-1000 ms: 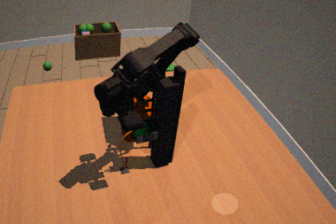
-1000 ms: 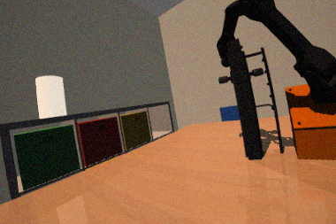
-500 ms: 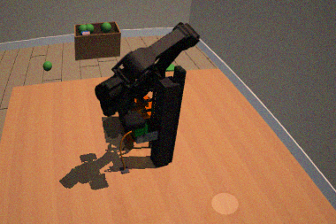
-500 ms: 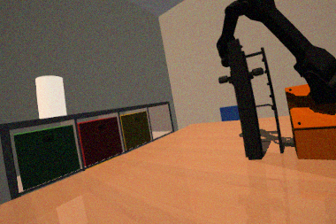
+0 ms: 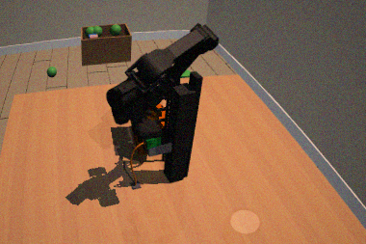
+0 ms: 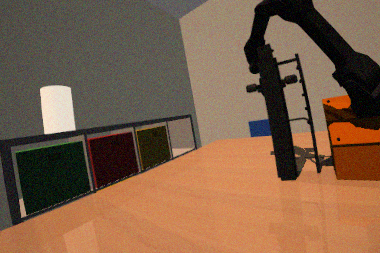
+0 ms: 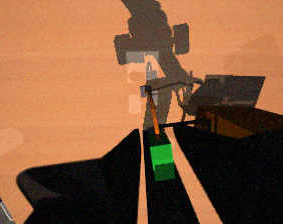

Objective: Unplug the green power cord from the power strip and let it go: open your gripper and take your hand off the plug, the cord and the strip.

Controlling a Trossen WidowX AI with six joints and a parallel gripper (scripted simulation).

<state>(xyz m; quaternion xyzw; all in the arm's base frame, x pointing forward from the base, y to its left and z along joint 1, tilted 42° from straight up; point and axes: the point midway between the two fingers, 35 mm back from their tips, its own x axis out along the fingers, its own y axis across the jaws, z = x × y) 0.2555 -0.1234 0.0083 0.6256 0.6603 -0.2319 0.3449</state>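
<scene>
Right now the green plug is 6 cm to the left of my gripper tip, 2 cm behind it and 1 cm below it.
</scene>
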